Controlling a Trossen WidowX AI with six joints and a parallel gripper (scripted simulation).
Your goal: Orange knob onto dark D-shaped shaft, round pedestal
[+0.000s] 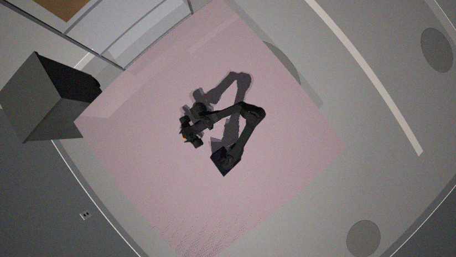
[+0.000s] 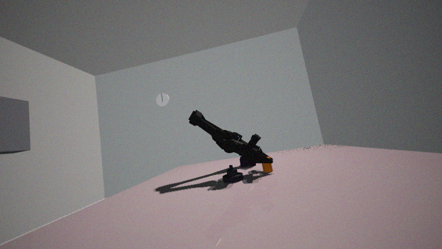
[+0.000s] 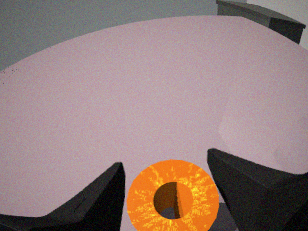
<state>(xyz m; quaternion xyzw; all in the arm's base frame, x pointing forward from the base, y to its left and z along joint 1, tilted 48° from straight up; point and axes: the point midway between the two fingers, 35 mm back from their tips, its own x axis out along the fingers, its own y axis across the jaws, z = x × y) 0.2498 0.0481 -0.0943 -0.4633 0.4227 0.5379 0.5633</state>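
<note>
Now: gripper tip 3 cm to the left of the orange knob and 1 cm above it. Round my gripper tip: round pedestal: 9 cm ahead, 17 cm to the right, 1 cm below.
</note>
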